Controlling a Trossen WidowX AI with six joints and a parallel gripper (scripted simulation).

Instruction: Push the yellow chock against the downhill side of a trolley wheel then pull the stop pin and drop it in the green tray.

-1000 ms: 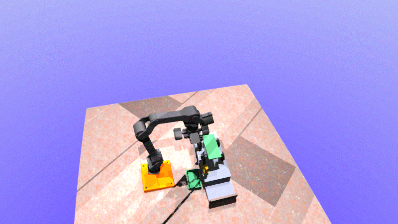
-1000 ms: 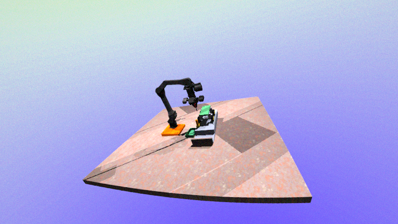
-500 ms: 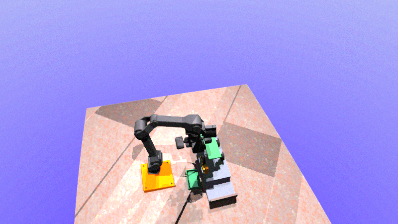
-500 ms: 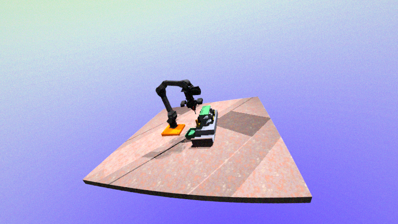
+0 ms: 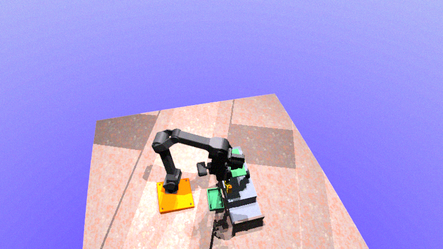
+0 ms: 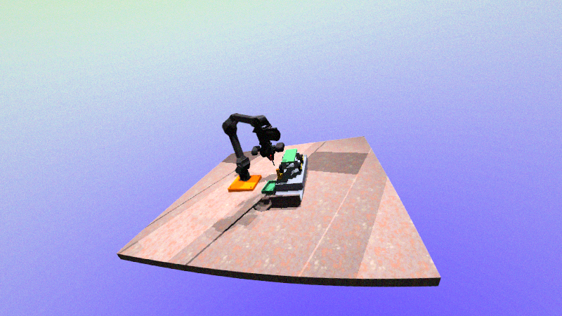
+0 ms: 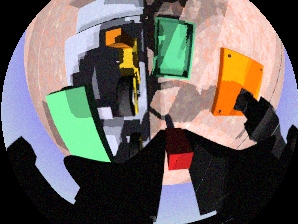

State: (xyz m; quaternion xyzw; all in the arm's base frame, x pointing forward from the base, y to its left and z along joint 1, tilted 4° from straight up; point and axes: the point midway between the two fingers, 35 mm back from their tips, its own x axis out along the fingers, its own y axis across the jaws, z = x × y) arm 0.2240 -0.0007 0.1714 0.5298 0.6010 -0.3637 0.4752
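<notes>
My gripper tip is now 10 mm past the green tray, 70 mm to the left of it and 160 mm above it. The rest, counted from my gripper tip: red-headed stop pin (right at my gripper tip); yellow chock (60 mm ahead, 50 mm to the right, 60 mm below); trolley (100 mm ahead, 50 mm to the left, 40 mm below).
</notes>
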